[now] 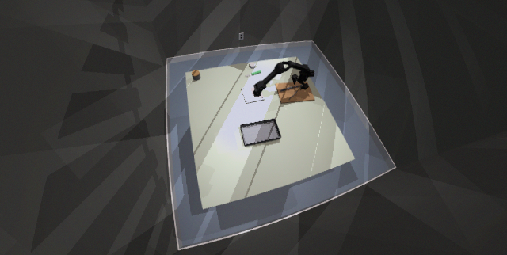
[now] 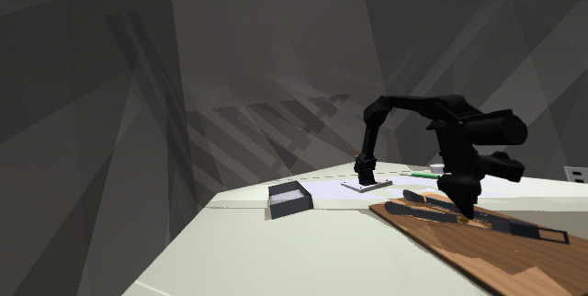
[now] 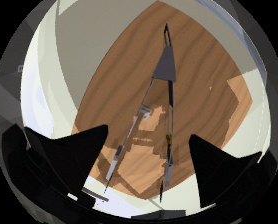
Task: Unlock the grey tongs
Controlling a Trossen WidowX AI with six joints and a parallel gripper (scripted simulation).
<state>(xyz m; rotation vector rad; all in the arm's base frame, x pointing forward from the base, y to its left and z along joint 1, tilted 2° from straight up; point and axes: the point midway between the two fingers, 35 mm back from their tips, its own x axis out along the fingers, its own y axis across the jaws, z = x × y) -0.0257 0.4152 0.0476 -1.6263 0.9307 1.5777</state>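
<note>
My gripper tip is now 40 mm above the wooden board, 30 mm short of it and 20 mm to the left of it. From my gripper tip the other things lie so: small white disc (400 mm to the right, 360 mm behind, 30 mm below); roasting tin (450 mm to the right, 430 mm ahead, 20 mm below).
</note>
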